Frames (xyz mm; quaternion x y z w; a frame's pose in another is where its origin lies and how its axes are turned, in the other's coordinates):
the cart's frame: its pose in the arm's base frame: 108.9 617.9 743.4 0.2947 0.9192 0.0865 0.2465
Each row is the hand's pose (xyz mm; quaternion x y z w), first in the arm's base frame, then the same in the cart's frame.
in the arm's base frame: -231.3 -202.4 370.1 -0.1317 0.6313 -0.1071 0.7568
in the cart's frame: -89.5 -948.9 139.6 -0.1024 -0.5602 -0.3989 0.7187
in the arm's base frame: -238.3 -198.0 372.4 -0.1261 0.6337 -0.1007 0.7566
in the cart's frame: -82.9 -948.2 134.1 -0.1067 -0.5580 -0.3929 0.7231
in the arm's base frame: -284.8 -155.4 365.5 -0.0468 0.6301 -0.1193 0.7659
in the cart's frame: -22.5 -938.9 117.2 -0.0731 -0.5798 -0.3244 0.7438
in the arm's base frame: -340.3 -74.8 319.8 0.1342 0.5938 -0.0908 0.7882
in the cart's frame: 82.1 -915.1 129.8 -0.0644 -0.6165 -0.1422 0.7718
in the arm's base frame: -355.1 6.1 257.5 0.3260 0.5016 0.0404 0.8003
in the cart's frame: 164.9 -875.8 177.3 -0.1492 -0.6283 0.0926 0.7579
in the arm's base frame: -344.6 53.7 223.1 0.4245 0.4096 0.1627 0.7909
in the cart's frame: 199.1 -842.4 212.9 -0.2426 -0.6148 0.2412 0.7106
